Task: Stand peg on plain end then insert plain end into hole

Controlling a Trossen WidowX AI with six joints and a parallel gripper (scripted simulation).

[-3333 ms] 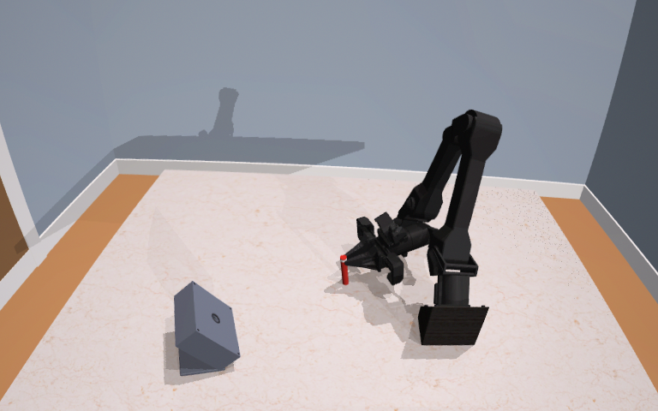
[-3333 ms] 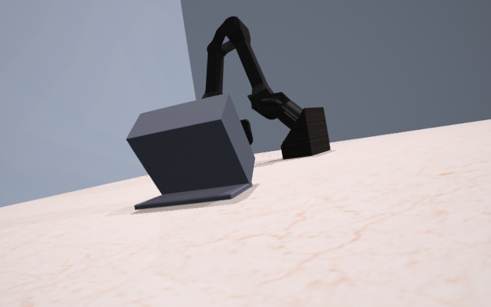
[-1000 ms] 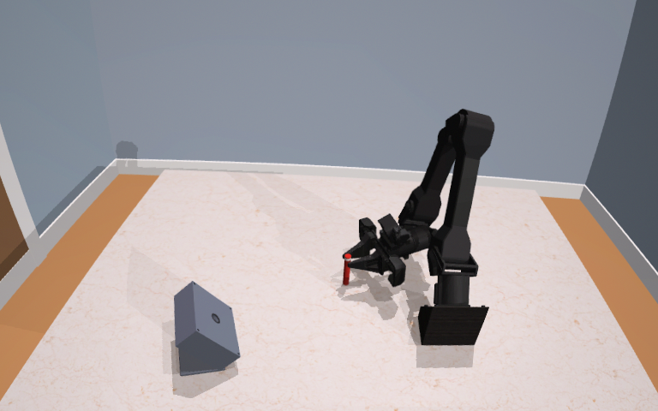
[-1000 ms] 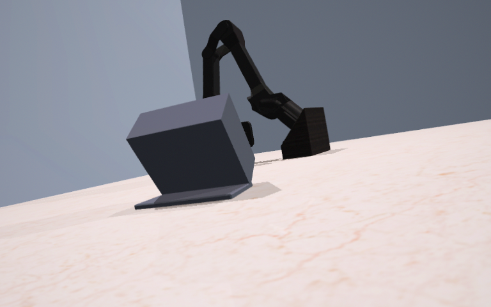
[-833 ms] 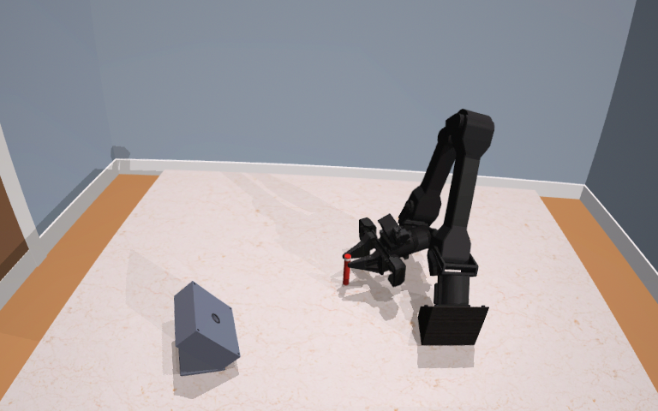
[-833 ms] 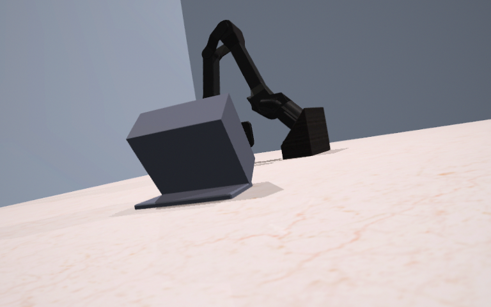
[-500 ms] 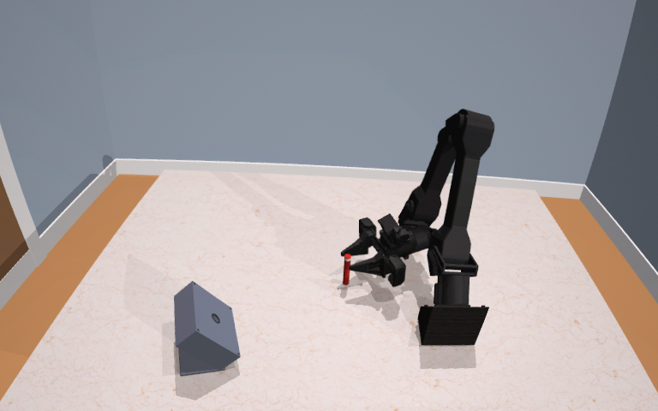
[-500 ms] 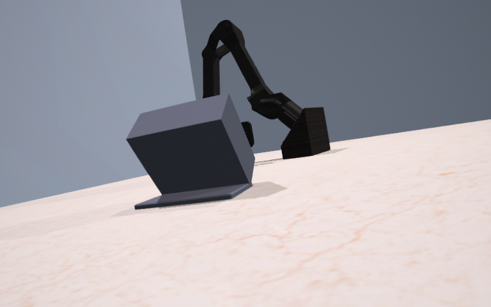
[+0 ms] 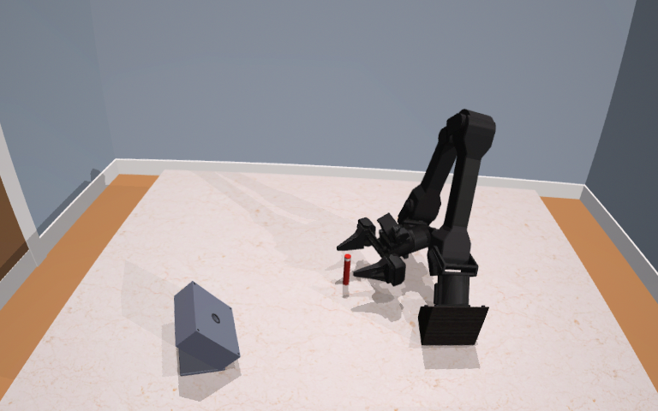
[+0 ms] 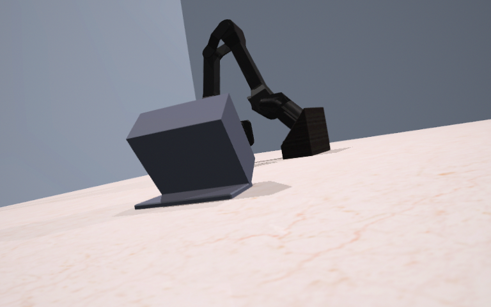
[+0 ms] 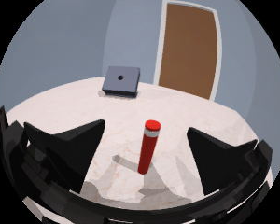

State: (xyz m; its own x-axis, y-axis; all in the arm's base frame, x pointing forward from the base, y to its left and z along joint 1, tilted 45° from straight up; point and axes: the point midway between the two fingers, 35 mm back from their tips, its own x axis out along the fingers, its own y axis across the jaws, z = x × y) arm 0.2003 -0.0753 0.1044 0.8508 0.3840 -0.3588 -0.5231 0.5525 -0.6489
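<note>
Right now my gripper tip is 1 cm to the left of the red peg and 1 cm above it. The rest, counted from my gripper tip: grey sloped panel (24 cm to the left, 22 cm ahead, 1 cm below); then grey foot plate (25 cm to the left, 24 cm ahead, 7 cm below).
</note>
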